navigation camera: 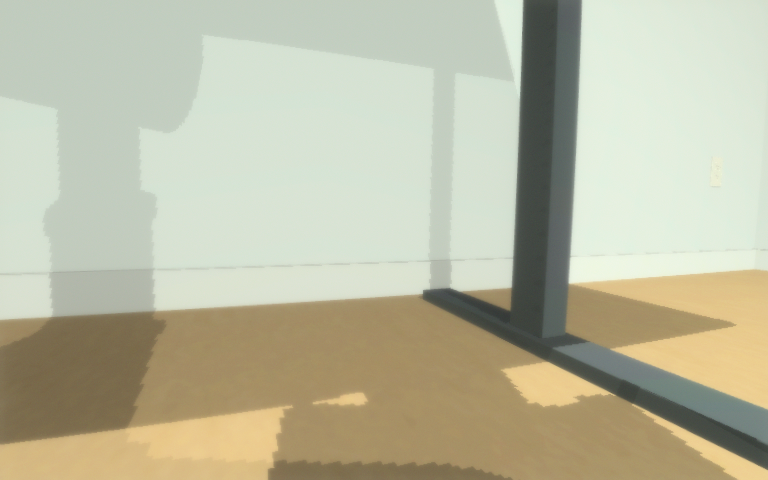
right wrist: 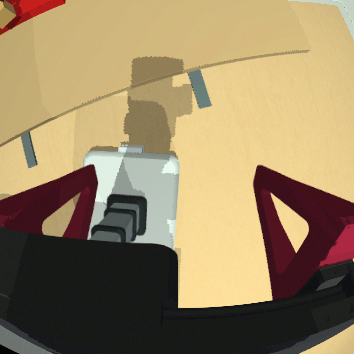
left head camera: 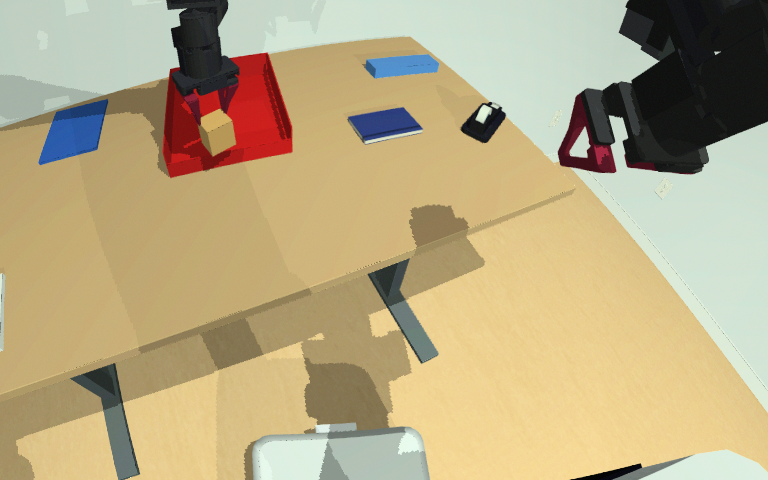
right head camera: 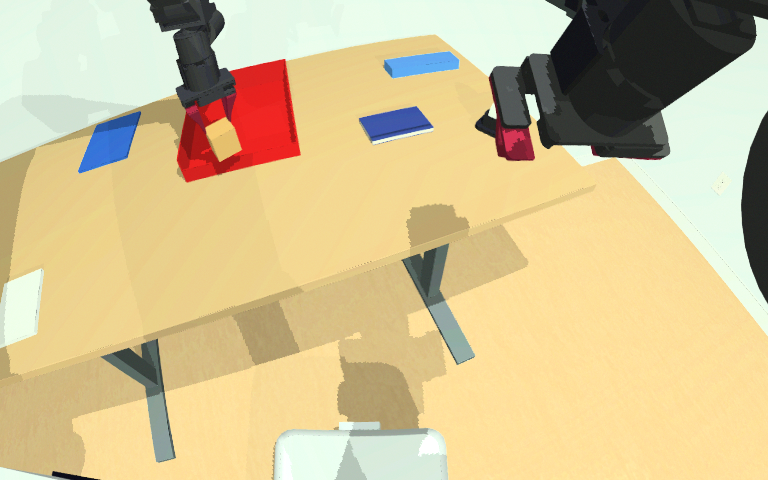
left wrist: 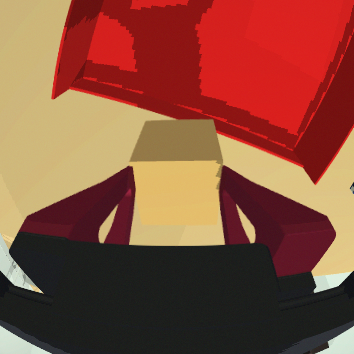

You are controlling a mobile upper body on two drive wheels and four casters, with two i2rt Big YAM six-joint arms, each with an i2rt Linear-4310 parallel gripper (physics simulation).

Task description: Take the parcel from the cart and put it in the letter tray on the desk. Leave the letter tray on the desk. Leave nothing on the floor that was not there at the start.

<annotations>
my right gripper: right wrist 175, 173; left head camera 595, 160; right head camera 548, 148; not seen in the navigation camera view (out of frame); not seen in the left wrist view (out of frame)
light blue block: left head camera; right head camera; not seen in the navigation camera view (out of frame); not seen in the right wrist view (out of frame); not seen in the left wrist view (out of frame)
same spot on light blue block: (left head camera: 413, 64) = (right head camera: 432, 62)
same spot on desk: (right head camera: 131, 252) = (left head camera: 113, 254)
</annotations>
